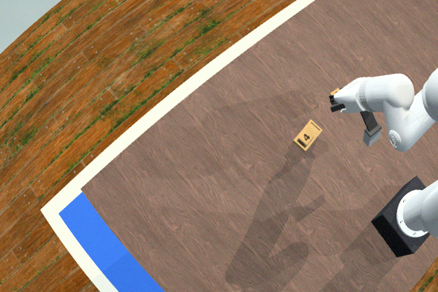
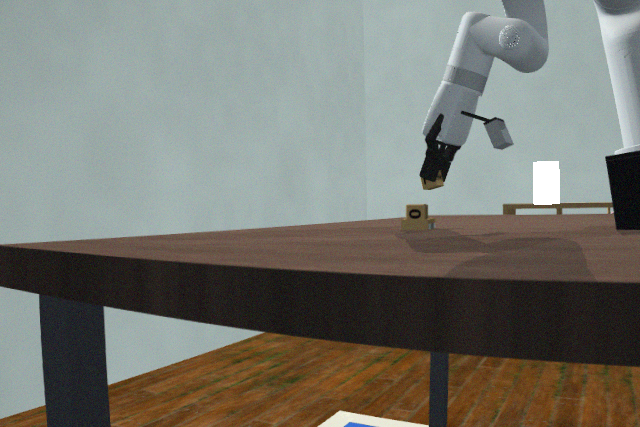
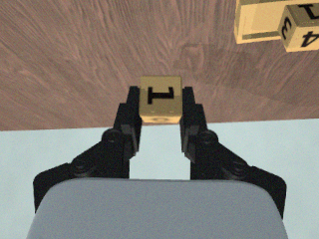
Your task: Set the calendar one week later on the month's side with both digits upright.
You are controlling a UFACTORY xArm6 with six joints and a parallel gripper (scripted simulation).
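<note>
The wooden cube is 1 cm ahead of my hand and 2 cm below it. From my hand the other things lie so: tray: 1 cm ahead, 10 cm to the left, 9 cm below.
</note>
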